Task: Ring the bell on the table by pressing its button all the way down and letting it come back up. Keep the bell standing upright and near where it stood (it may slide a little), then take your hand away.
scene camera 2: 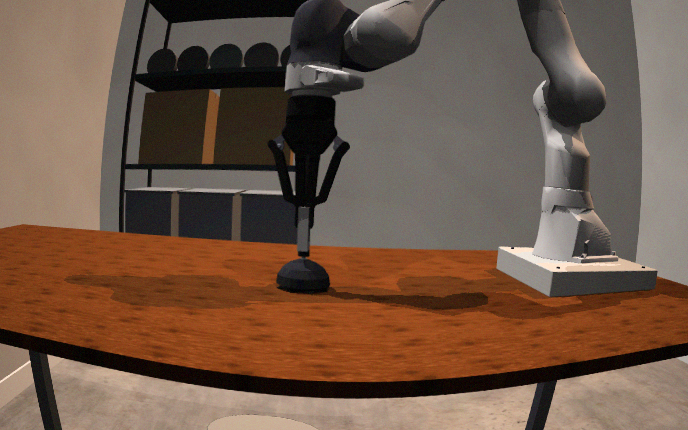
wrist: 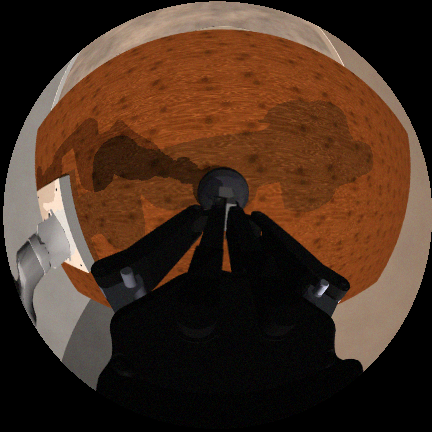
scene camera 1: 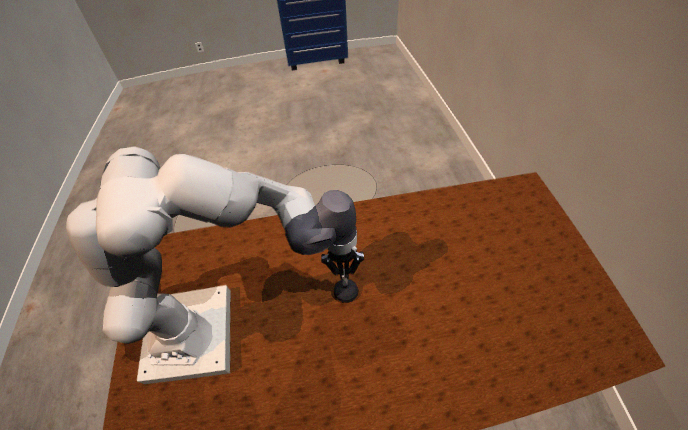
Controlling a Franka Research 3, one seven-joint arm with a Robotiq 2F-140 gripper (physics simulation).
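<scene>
The bell, a dark grey dome [scene camera 1: 347,293] [scene camera 2: 302,276] [wrist: 223,181], stands upright on the brown wooden table [scene camera 1: 482,304] [scene camera 2: 355,344] [wrist: 215,75]. My gripper [scene camera 1: 345,281] [scene camera 2: 303,249] [wrist: 223,196] is shut with nothing between its fingers. It points straight down over the middle of the dome. In the scene camera 2 view, the fingertips meet the small black button [scene camera 2: 303,254] at the bell's top, and very little of the button shows between the tips and the dome. In the wrist view the fingertips hide the button.
The arm's white base plate [scene camera 1: 219,349] [scene camera 2: 603,283] [wrist: 77,227] sits on the table, well apart from the bell. A shelf rack [scene camera 2: 177,166] with boxes stands behind the table in the scene camera 2 view. A blue drawer cabinet [scene camera 1: 315,27] stands by the far wall.
</scene>
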